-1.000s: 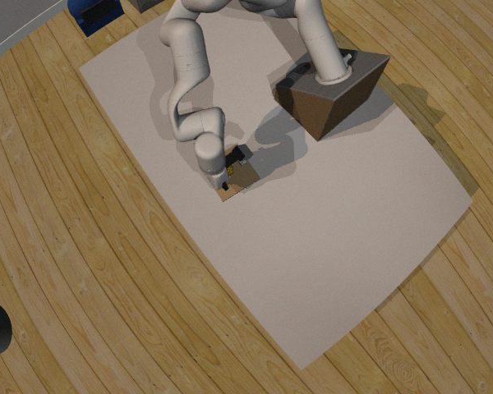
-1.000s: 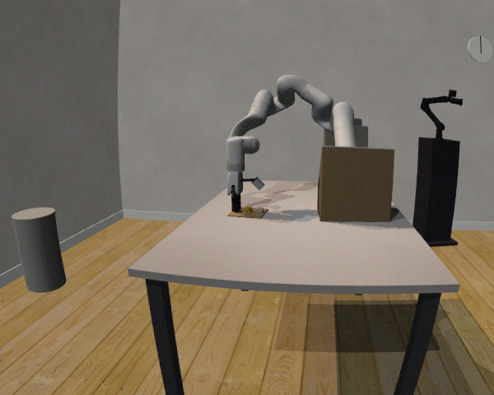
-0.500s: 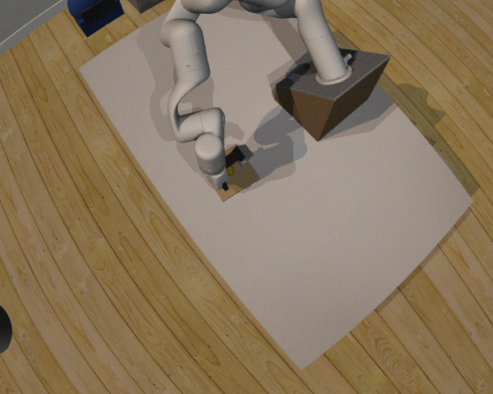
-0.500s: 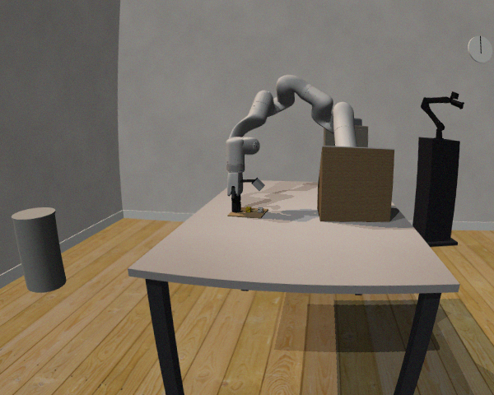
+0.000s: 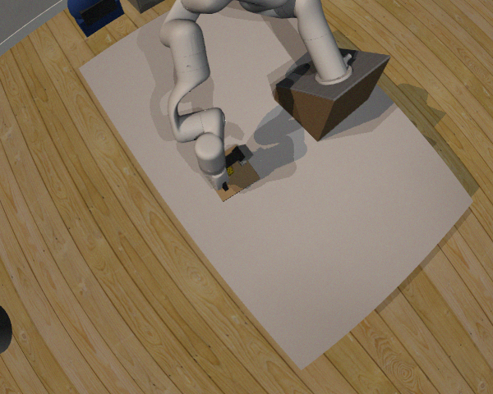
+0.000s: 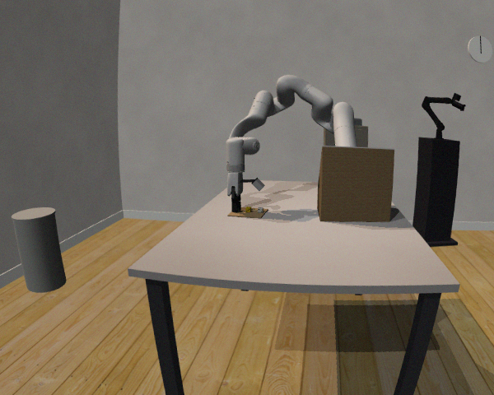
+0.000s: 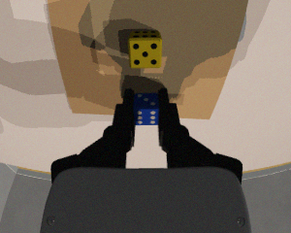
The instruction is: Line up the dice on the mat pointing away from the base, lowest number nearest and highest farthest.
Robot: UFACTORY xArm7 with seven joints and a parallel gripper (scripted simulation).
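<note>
The blue die is 1 cm below my hand. Also, from my hand: yellow die 5 cm behind, 1 cm to the left, 1 cm below; brown mat 5 cm behind, 2 cm below, 1 cm to the left; white die 10 cm behind, 2 cm to the left, 1 cm below.
</note>
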